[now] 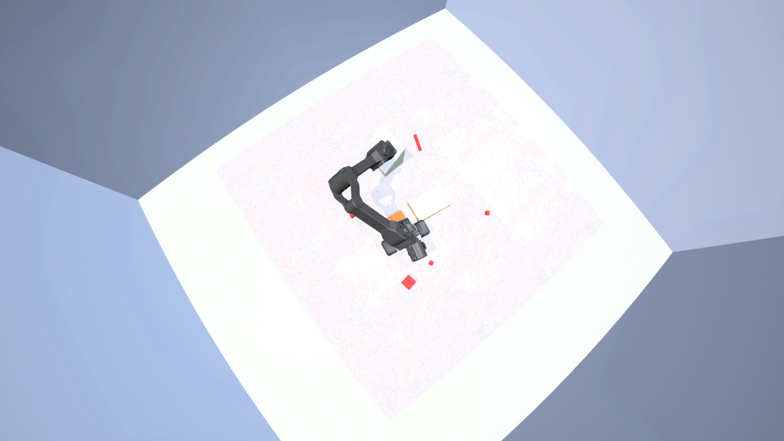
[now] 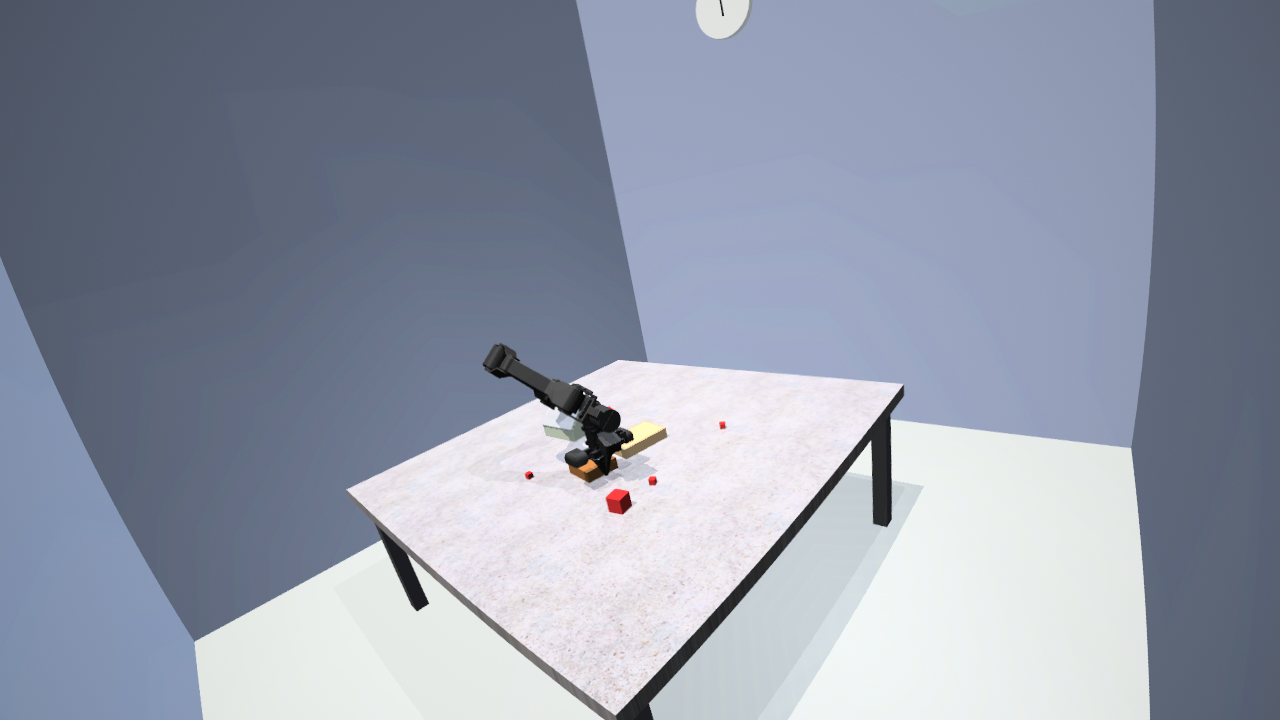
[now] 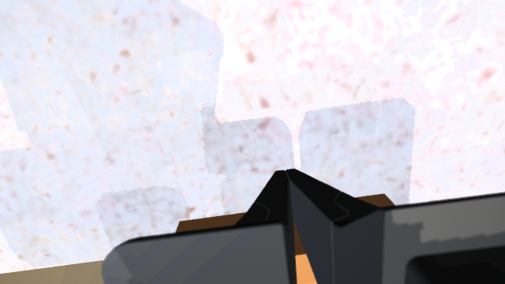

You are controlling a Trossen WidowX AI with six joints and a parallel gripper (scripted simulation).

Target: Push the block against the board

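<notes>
Right now the orange square block is 7 cm behind my gripper tip, 1 cm to the left of it and 1 cm above it. The rest, counted from my gripper tip: red cube: 14 cm ahead, 9 cm to the right, 1 cm above; red stick: 32 cm behind, 33 cm to the left; pale cream board: 6 cm behind, 18 cm to the left, 1 cm above.
</notes>
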